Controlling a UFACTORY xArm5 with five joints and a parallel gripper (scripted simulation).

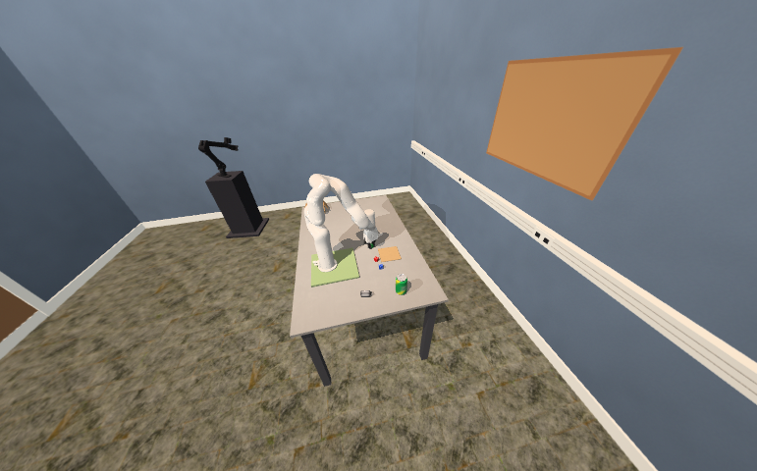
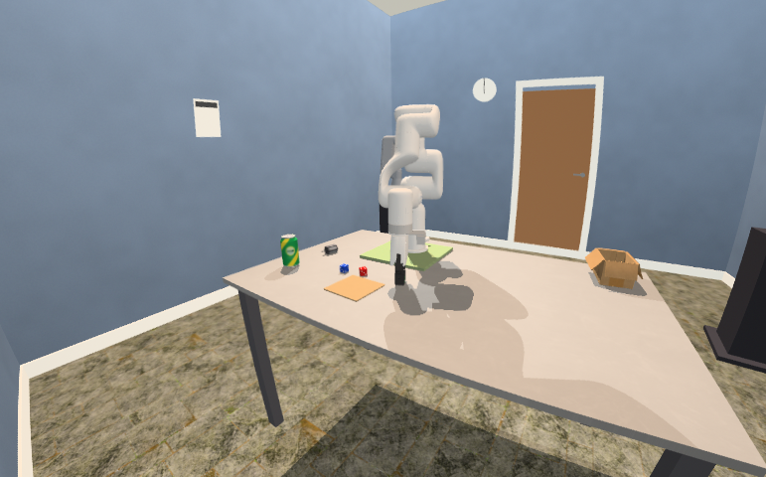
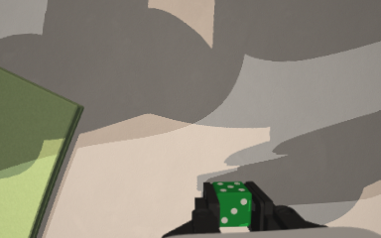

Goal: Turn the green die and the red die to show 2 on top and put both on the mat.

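Now: hand 120 mm short of the mat, 90 mm to the left of it and 20 mm above it. Round my hand: blue die (50 mm ahead, 220 mm to the right, 10 mm below); green die (10 mm below); red die (30 mm ahead, 150 mm to the right, 10 mm below).
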